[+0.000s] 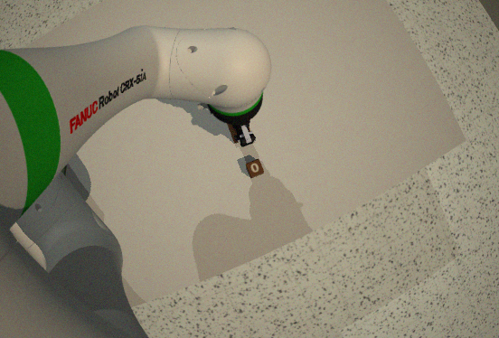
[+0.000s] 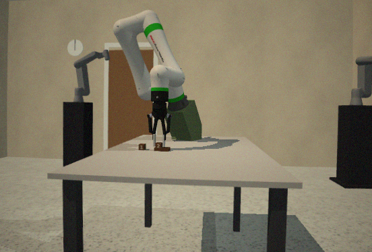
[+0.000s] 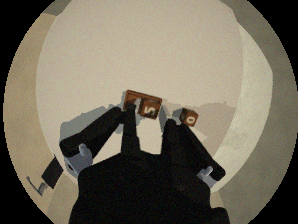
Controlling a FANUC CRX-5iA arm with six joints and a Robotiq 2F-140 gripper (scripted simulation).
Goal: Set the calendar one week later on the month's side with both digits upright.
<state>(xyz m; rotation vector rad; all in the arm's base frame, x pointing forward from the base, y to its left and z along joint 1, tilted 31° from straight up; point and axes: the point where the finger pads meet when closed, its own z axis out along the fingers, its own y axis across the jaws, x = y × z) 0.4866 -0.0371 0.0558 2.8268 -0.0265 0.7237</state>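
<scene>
My hand is 2 cm to the right of the brown tray and 4 cm above it.
</scene>
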